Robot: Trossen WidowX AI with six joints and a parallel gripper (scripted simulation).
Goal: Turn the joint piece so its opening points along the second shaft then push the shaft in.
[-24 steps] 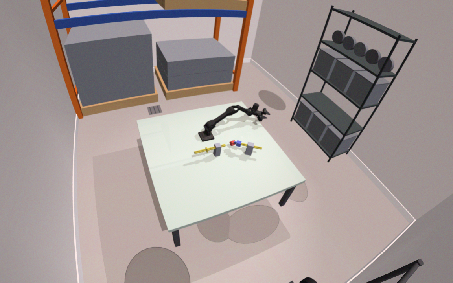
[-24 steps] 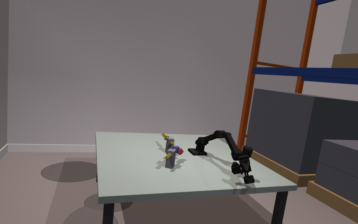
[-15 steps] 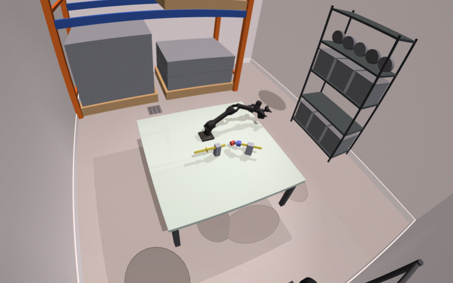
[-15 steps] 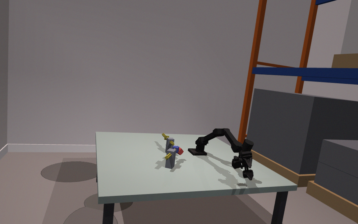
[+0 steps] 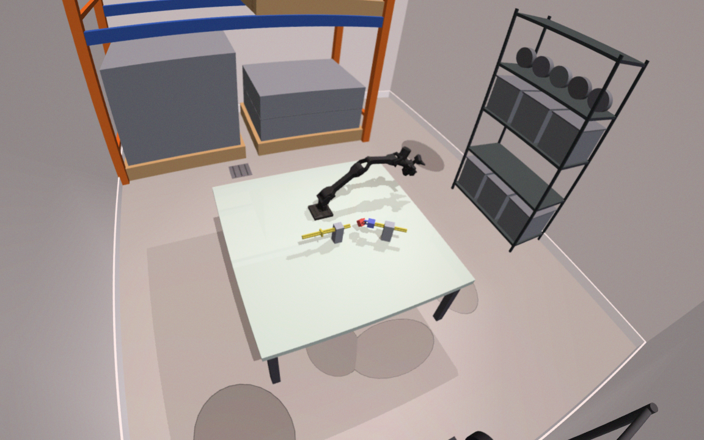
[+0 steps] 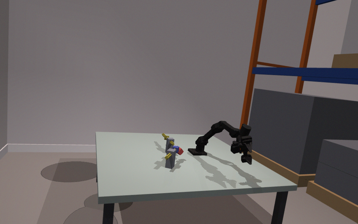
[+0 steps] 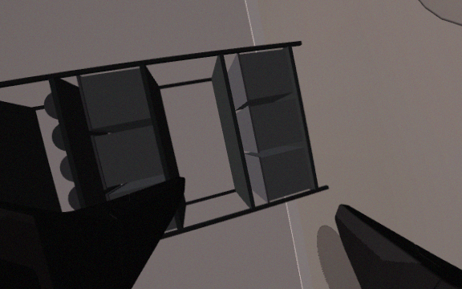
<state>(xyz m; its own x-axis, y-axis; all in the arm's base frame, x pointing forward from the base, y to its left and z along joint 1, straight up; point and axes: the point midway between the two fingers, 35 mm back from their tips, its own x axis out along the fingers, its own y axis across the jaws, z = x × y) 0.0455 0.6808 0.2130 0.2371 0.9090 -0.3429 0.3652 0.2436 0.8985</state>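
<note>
My gripper tip is now 570 mm to the left of the red joint piece, 210 mm short of it and 140 mm above it.
</note>
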